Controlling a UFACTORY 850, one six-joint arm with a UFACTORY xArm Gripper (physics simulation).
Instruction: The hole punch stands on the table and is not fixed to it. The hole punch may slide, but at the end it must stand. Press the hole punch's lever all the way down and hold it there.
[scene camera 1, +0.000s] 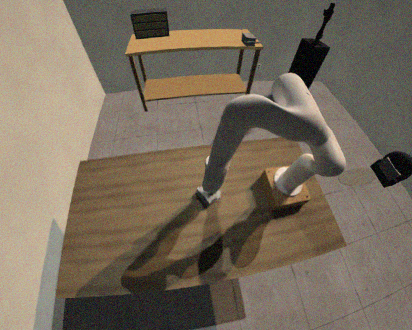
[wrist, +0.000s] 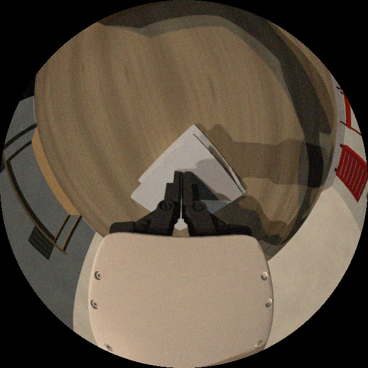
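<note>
The hole punch (scene camera 1: 201, 197) (wrist: 167, 156) is light grey with a dark side and stands upright on the wooden table (scene camera 1: 115, 190) (wrist: 110, 90). In the wrist view its broad lever (wrist: 187, 149) faces up, with a narrow dark gap along the right edge. My gripper (wrist: 181, 182) is shut with nothing between its black fingers. The fingertips are over the lever and look to be at or on its top; the exact contact is hard to tell. In scene camera 1 the arm's end hides the fingers and part of the hole punch.
The arm's base stands on a wooden block (scene camera 1: 270, 192) at the table's right. Behind the table is a workbench (scene camera 1: 200, 40) with a drawer box (scene camera 1: 150, 24) and a small dark item (scene camera 1: 248, 39). A black pedestal (scene camera 1: 309, 60) stands behind right. A pale wall (scene camera 1: 35, 125) is at left.
</note>
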